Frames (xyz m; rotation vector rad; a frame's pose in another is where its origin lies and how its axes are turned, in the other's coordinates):
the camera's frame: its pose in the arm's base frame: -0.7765 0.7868 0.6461 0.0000 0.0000 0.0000
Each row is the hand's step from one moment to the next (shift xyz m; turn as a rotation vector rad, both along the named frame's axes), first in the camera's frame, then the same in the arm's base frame.
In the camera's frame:
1: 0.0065 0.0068 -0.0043 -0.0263 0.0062 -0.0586
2: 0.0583 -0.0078 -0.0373 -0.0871 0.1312 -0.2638
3: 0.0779 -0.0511 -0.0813 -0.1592 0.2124 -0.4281
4: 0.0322 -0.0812 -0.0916 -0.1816 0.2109 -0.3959
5: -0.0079 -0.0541 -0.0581 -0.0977 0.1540 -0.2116
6: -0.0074 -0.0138 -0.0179 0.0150 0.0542 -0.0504
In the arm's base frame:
1: 0.0065 0.0068 -0.0043 -0.0263 0.0062 -0.0586
2: 0.0583 -0.0078 -0.0373 -0.0871 0.1312 -0.2638
3: 0.0779 -0.0511 -0.0813 -0.1592 0.2124 -0.4281
4: 0.0322 -0.0812 -0.0916 -0.1816 0.2109 -0.3959
5: -0.0079 -0.0541 -0.0581 -0.0977 0.1540 -0.2116
6: -0.0074 -0.0138 -0.0179 0.0150 0.0542 -0.0504

